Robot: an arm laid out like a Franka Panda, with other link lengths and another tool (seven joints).
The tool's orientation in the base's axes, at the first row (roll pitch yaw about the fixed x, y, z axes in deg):
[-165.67, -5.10, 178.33]
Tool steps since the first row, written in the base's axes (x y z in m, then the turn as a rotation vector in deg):
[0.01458, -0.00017, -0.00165, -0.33, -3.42, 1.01]
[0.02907, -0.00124, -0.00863, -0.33, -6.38, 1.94]
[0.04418, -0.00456, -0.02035, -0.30, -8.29, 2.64]
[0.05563, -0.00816, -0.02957, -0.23, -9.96, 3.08]
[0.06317, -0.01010, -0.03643, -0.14, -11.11, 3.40]
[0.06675, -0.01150, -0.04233, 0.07, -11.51, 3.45]
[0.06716, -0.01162, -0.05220, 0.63, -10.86, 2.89]
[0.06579, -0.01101, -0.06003, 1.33, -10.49, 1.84]
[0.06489, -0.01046, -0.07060, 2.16, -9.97, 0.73]
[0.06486, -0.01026, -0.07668, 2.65, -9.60, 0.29]
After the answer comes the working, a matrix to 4 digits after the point.
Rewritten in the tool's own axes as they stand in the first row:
[-0.01467, 0.00033, 0.00027, 0.32, -3.57, -0.11]
[-0.02975, 0.00111, 0.00592, 0.32, -6.66, -0.28]
[-0.04593, 0.00087, 0.01663, 0.29, -8.69, -0.49]
[-0.05825, -0.00027, 0.02534, 0.21, -10.41, -0.51]
[-0.06642, -0.00041, 0.03174, 0.12, -11.61, -0.55]
[-0.07055, -0.00029, 0.03744, -0.10, -12.00, -0.52]
[-0.07184, 0.00203, 0.04695, -0.69, -11.23, -0.19]
[-0.07116, 0.00454, 0.05449, -1.47, -10.61, 0.67]
[-0.07119, 0.00767, 0.06464, -2.38, -9.83, 1.54]
[-0.07169, 0.00937, 0.07046, -2.89, -9.36, 1.82]

The tool's axes in the first row as the columns of a matrix, in the base's axes (rounded; the answer above uses it unrounded):
[-0.9956, 0.0062, -0.0933]
[0.0290, 0.9691, -0.2449]
[0.0889, -0.2465, -0.9651]

